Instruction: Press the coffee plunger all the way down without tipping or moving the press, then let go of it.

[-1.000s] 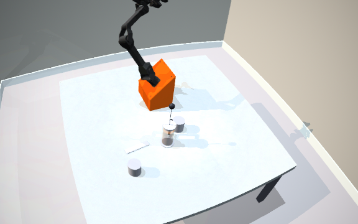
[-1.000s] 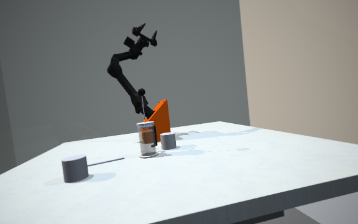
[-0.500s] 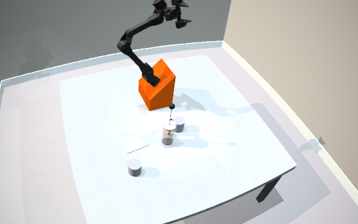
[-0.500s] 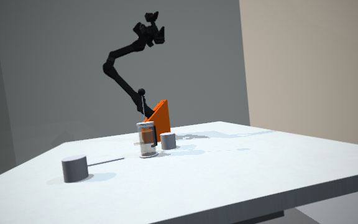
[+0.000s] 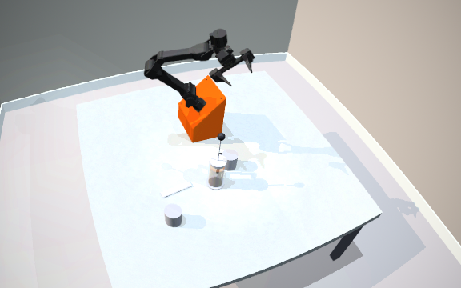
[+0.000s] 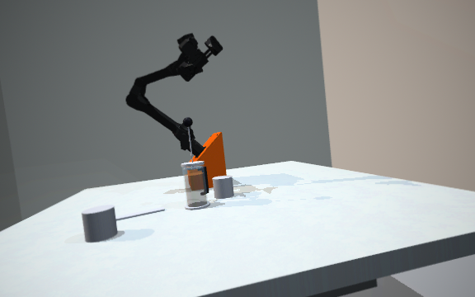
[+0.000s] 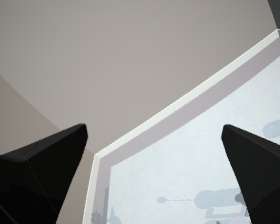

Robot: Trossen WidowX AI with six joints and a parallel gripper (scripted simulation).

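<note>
Now: gripper tip 3 cm short of the glass coffee press, 8 cm to the left of it and 36 cm above it.
</note>
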